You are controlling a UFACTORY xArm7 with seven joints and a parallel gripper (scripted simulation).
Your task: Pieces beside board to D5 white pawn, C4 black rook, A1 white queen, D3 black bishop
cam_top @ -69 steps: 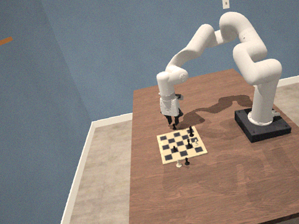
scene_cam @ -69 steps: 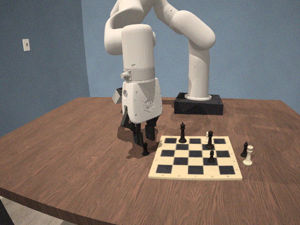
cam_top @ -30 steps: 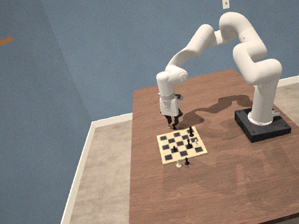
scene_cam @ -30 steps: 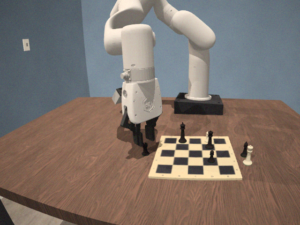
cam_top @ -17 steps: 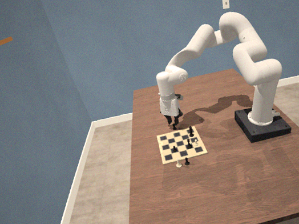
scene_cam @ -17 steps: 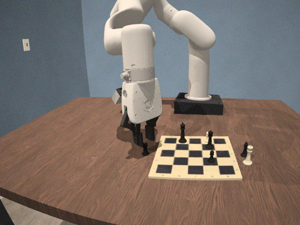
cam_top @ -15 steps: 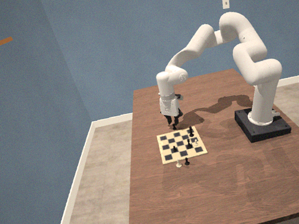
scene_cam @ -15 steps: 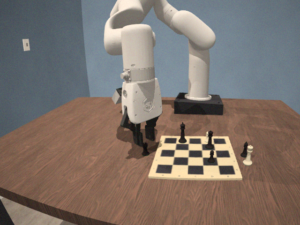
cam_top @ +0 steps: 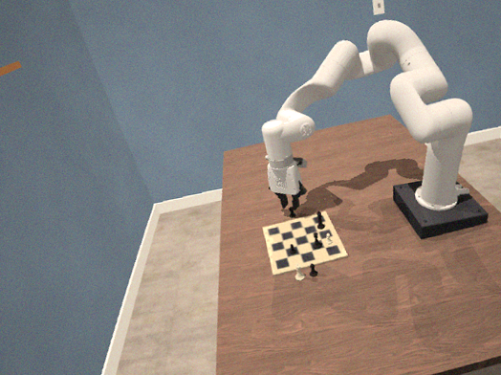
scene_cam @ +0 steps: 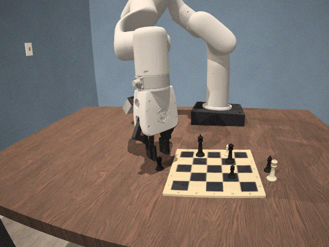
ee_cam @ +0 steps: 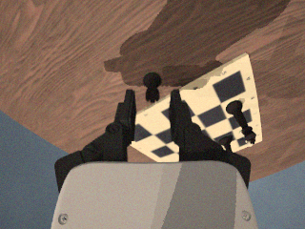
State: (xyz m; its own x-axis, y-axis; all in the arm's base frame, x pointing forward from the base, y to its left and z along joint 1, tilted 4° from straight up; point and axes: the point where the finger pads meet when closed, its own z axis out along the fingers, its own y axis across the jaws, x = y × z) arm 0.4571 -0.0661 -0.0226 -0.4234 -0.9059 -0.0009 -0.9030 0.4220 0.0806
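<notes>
The chessboard is 14 cm to the left of my hand, 6 cm below it and 3 cm behind it. Round my hand: white queen 28 cm to the left, 3 cm below, 2 cm behind; black pawn 18 cm to the left, 4 cm below; white pawn 16 cm to the left, 11 cm behind, 4 cm below.
</notes>
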